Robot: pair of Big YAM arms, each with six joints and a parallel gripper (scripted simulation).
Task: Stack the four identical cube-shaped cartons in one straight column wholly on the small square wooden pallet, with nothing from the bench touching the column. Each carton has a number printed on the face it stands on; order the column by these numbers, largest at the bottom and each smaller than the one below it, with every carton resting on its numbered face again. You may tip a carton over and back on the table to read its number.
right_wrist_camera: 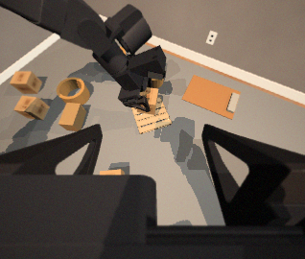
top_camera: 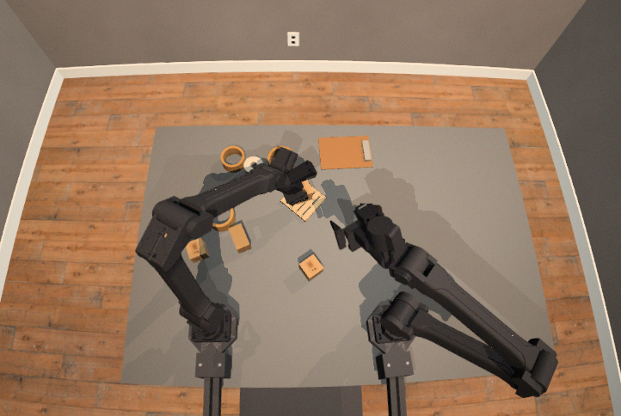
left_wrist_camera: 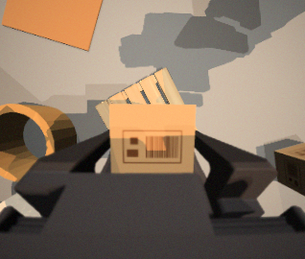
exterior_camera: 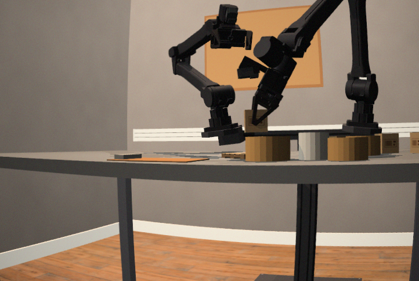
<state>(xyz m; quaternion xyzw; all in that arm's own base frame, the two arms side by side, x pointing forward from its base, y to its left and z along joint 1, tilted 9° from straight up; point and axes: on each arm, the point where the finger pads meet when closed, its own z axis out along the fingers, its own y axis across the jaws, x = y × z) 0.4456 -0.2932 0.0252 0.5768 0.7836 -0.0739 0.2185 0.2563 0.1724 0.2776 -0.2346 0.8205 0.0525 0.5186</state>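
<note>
The wooden pallet lies 10 mm ahead of my left hand and 90 mm below it. The rest, counted from my left hand: carton (right at my left hand).
</note>
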